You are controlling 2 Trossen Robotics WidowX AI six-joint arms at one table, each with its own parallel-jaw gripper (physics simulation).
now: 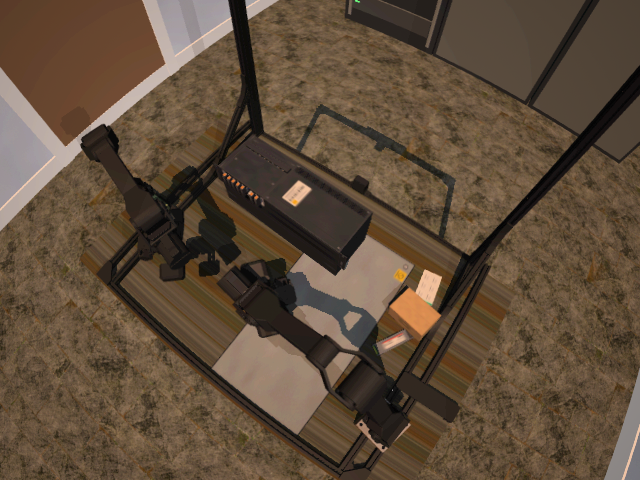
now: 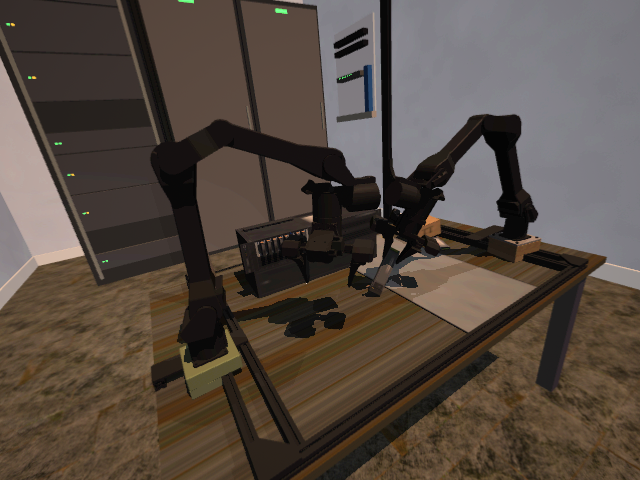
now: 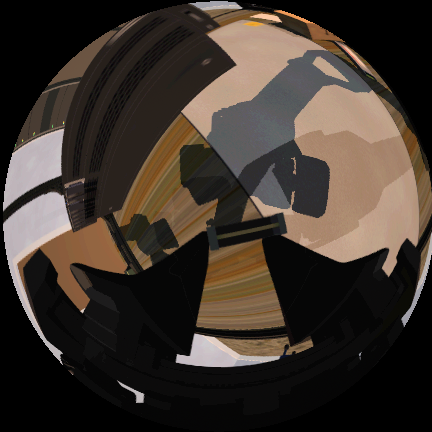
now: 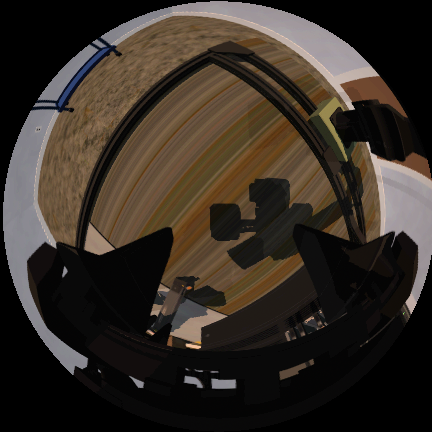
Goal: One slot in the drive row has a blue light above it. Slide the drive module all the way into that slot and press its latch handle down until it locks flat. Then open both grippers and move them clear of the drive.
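Frame: origin at the left arm's base, x ahead, y left, z up, level; metres.
Seen in the pictures: left gripper, between the fingertips: (image 2: 389, 260) (image 3: 235, 236) (image 4: 162, 319); right gripper, between the fingertips: (image 2: 328, 284) (image 4: 235, 232); left arm's base, origin of its link: (image 1: 383, 425) (image 2: 514, 236); right arm's base, origin of its link: (image 2: 208, 351) (image 4: 342, 126).
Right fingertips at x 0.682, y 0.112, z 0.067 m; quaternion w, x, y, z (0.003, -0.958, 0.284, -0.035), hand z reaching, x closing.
Note:
Offsets run from my right fingertips to a thing's middle. Level surfaces: height alone.
My left gripper (image 1: 238, 285) (image 2: 391, 257) (image 3: 235, 236) is shut on the drive module {dx -0.195, dy -0.108, dz -0.062 m} (image 2: 379, 281) (image 3: 245, 230) (image 4: 171, 301), a slim grey bar. The module hangs tilted, with its lower end close to the table at the edge of the grey mat {dz -0.127 m} (image 1: 270, 371) (image 2: 461, 290) (image 3: 342, 120). It is in front of the black drive enclosure {dx -0.059, dy -0.346, dz -0.041 m} (image 1: 304, 214) (image 2: 270, 273) (image 3: 120, 100) and apart from it. The drive row {dx +0.055, dy -0.319, dz +0.006 m} (image 1: 242, 188) (image 2: 275, 245) shows orange handles; I see no blue light. My right gripper (image 1: 190, 267) (image 2: 328, 252) (image 4: 235, 232) is open and empty, hovering near the row's end.
A cardboard box {dx -0.531, dy -0.385, dz -0.089 m} (image 1: 413, 311) (image 2: 431, 226), a white card {dx -0.505, dy -0.492, dz -0.128 m} (image 1: 429, 286) and a small flat stick {dx -0.541, dy -0.306, dz -0.124 m} (image 1: 391, 340) lie at the mat's far side. Black frame posts (image 1: 247, 62) (image 2: 386, 95) stand at the table's edges. Server cabinets (image 2: 223, 95) stand behind.

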